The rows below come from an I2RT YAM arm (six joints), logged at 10 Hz.
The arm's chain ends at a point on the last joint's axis. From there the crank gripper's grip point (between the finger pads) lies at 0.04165 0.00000 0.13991 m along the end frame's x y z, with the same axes.
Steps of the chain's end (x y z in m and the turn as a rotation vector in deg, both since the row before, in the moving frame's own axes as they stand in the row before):
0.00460 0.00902 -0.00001 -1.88 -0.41 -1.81
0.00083 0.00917 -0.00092 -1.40 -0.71 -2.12
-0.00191 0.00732 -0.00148 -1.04 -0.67 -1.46
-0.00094 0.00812 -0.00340 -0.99 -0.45 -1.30
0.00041 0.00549 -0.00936 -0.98 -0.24 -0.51
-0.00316 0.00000 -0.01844 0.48 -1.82 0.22
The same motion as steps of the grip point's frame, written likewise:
0.00365 0.01231 0.00023 -1.88 -0.41 -1.81
-0.00087 0.01109 -0.00044 -1.40 -0.71 -2.12
-0.00353 0.00882 -0.00102 -1.04 -0.67 -1.46
-0.00202 0.00961 -0.00309 -0.99 -0.45 -1.30
-0.00017 0.00752 -0.00920 -0.98 -0.24 -0.51
-0.00762 -0.00103 -0.01719 0.48 -1.82 0.22

